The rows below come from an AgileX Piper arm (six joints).
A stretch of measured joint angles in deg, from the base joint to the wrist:
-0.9, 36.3, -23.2, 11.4, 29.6, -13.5
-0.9, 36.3, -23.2, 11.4, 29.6, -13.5
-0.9, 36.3, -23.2, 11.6, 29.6, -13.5
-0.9, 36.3, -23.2, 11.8, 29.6, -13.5
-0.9, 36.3, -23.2, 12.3, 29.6, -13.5
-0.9, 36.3, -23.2, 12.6, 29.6, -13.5
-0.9, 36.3, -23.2, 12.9, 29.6, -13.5
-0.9, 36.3, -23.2, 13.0, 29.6, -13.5
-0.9, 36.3, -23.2, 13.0, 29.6, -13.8
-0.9, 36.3, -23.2, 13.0, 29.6, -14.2
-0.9, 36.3, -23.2, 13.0, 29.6, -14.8
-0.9, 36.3, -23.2, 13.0, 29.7, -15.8
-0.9, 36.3, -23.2, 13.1, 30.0, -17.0
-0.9, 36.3, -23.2, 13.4, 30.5, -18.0
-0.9, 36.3, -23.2, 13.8, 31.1, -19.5
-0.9, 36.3, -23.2, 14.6, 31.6, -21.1
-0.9, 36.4, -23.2, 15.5, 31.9, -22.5
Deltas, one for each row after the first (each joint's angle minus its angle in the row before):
0.0, 0.0, 0.0, 0.0, 0.0, 0.0
0.0, 0.0, 0.0, 0.2, 0.0, 0.0
0.0, 0.0, 0.0, 0.2, 0.0, 0.0
0.0, 0.0, 0.0, 0.5, 0.0, 0.0
0.0, 0.0, 0.0, 0.3, 0.0, 0.0
0.0, 0.0, 0.0, 0.3, 0.0, 0.0
0.0, 0.0, 0.0, 0.1, 0.0, 0.0
0.0, 0.0, 0.0, 0.0, 0.0, -0.3
0.0, 0.0, 0.0, 0.0, 0.0, -0.4
0.0, 0.0, 0.0, 0.0, 0.0, -0.6
0.0, 0.0, 0.0, 0.0, 0.1, -1.0
0.0, 0.0, 0.0, 0.1, 0.3, -1.2
0.0, 0.0, 0.0, 0.3, 0.5, -1.0
0.0, 0.0, 0.0, 0.4, 0.6, -1.5
0.0, 0.0, 0.0, 0.8, 0.5, -1.6
0.0, 0.1, 0.0, 0.9, 0.3, -1.4

